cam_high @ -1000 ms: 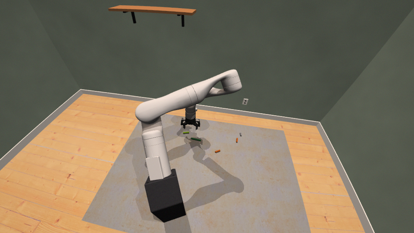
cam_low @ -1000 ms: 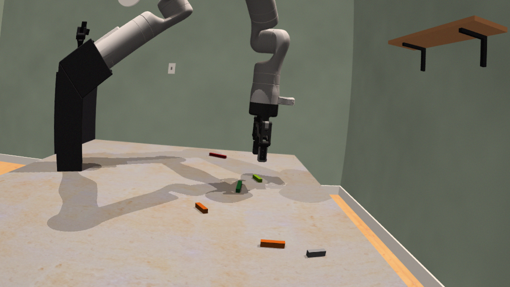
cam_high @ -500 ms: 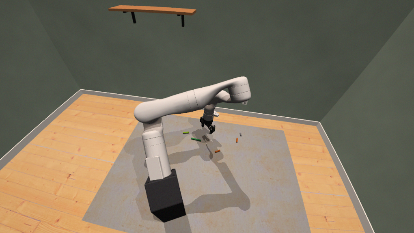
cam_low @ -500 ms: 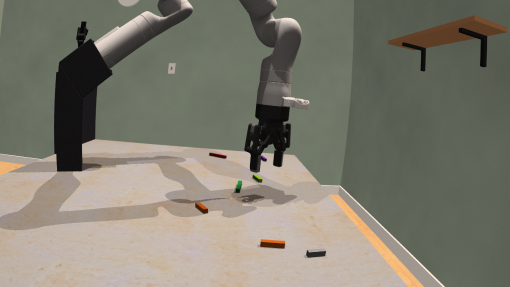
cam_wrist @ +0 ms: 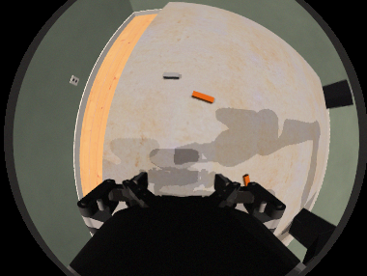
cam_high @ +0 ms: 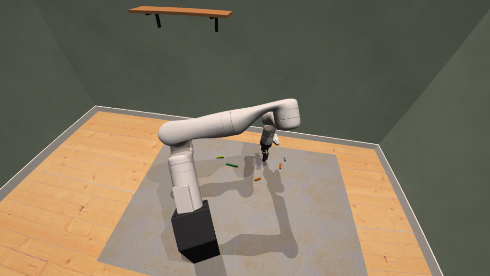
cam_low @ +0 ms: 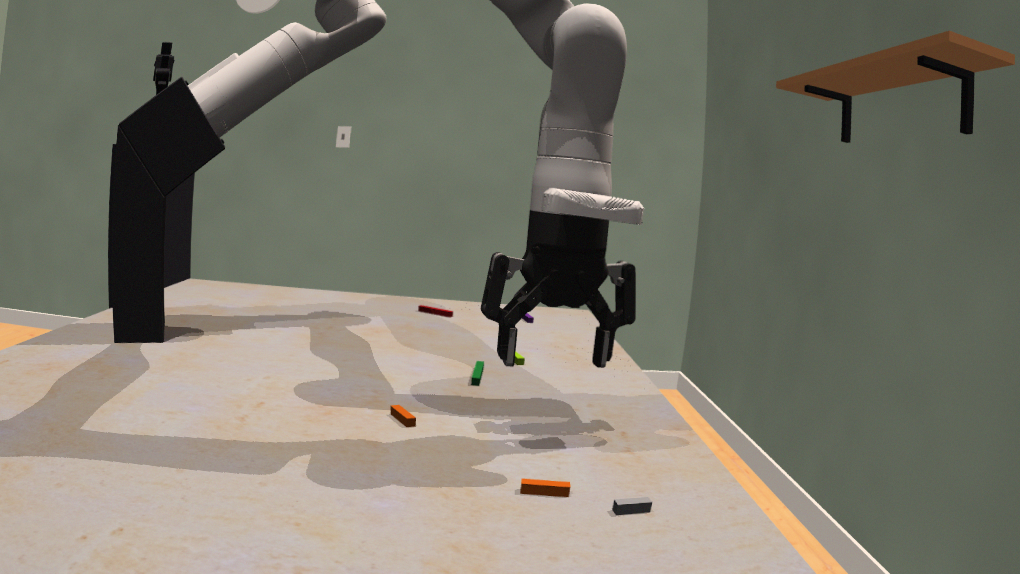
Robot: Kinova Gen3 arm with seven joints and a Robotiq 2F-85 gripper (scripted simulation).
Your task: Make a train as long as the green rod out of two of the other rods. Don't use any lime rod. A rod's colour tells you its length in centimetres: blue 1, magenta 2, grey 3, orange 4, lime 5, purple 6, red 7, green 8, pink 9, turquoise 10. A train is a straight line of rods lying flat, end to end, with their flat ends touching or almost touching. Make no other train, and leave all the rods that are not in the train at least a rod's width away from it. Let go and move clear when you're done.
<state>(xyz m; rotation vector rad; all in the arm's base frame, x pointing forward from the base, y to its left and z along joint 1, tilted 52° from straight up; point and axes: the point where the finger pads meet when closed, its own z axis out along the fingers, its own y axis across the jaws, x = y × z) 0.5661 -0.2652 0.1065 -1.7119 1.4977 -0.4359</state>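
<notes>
Now: the orange rod 130 mm to the right of my hand, 80 mm below it and 10 mm ahead of it. The rest, counted from my hand: green rod: 180 mm to the left, 100 mm behind, 80 mm below; then lime rod: 290 mm to the left, 80 mm below, 70 mm behind; then grey rod: 160 mm to the right, 80 mm below, 80 mm ahead.
</notes>
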